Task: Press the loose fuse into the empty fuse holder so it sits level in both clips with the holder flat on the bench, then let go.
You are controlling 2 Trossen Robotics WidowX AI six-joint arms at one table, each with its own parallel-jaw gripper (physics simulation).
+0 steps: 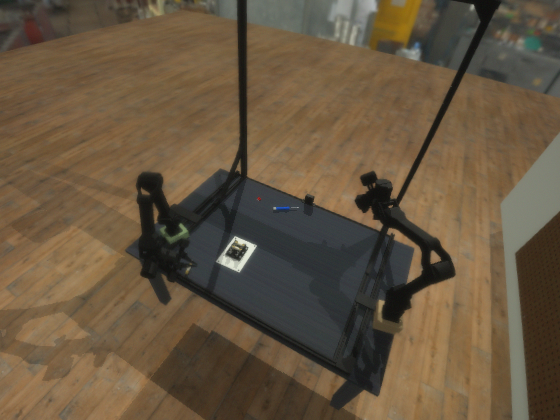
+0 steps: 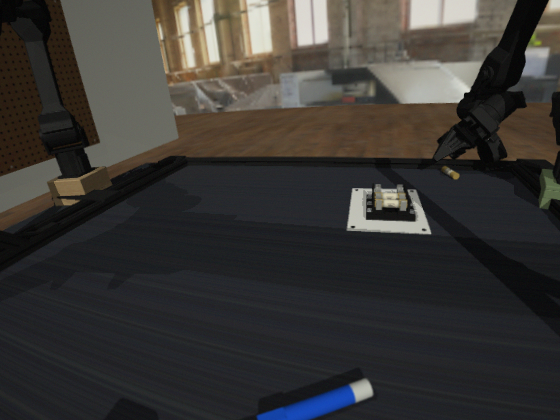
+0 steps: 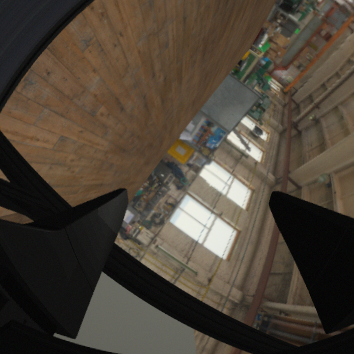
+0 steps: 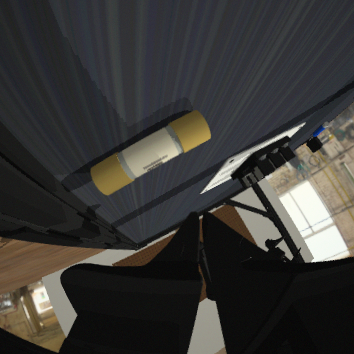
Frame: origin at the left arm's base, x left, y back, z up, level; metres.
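Seen in the pictures: left gripper, fingertip midpoint: [image 1: 372,183] [image 3: 200,197] [image 4: 292,241]; right gripper, fingertip midpoint: [image 1: 197,265] [image 2: 434,160] [image 4: 198,218]; left arm's base, link origin: [image 1: 390,313] [image 2: 77,173]; right arm's base, link origin: [image 1: 173,230].
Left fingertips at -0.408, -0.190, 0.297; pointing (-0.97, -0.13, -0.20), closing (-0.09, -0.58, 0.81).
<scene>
Offsets run from my left fingertips to a thing's middle, as dx, dy, dz.
The loose fuse @[+0.447, -0.683, -0.352] [image 1: 188,270] [image 2: 450,173] [image 4: 151,152], cream with gold end caps, lies on its side on the bench near the edge by my right arm. The black fuse holder [image 1: 236,249] [image 2: 391,216] [image 4: 265,164] sits on a white plate [image 1: 243,265] [image 2: 357,220] [image 4: 219,181], with cream fuses in metal clips; which clips are empty cannot be told. My right gripper [image 2: 436,159] [image 4: 198,218] is shut and empty, its fingertips close together beside the loose fuse and apart from it. My left gripper [image 1: 358,202] [image 3: 200,197] is open and empty, raised high, away from the holder.
A blue screwdriver @[-0.076, -0.374, -0.352] [image 1: 282,208] [image 2: 315,404] lies on the bench across from the holder. A small red item @[-0.097, -0.542, -0.356] [image 1: 259,199] and a small black block [image 1: 309,199] are near that far edge. Tall black frame posts [image 1: 242,90] stand at the bench sides.
</scene>
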